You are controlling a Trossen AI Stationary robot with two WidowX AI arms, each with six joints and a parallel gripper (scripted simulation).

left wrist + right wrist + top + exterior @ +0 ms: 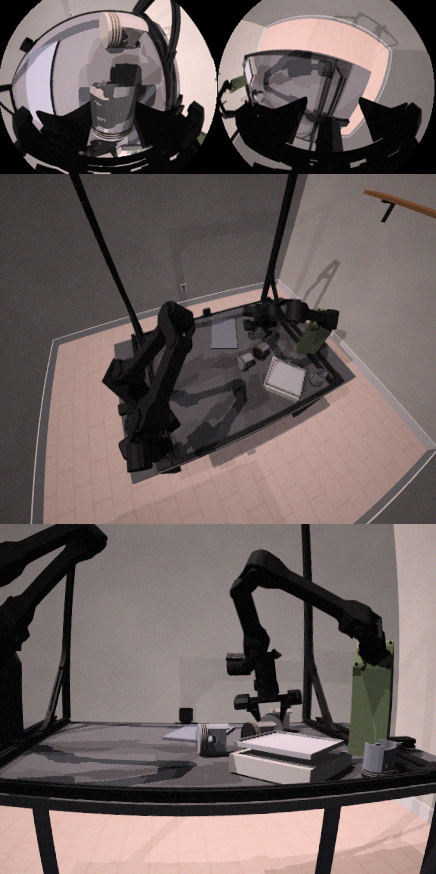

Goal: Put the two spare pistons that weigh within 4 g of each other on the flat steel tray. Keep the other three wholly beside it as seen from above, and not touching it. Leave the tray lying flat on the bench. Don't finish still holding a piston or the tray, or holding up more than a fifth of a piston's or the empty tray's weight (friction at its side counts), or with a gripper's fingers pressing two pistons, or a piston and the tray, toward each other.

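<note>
My left hand is 330 mm short of the white scale pan, 20 mm to the left of it and 10 mm above it. Also, from my left hand: flat grey steel tray (80 mm behind, 190 mm to the right, 60 mm below); piston (130 mm behind, 50 mm to the left, 30 mm below).
</note>
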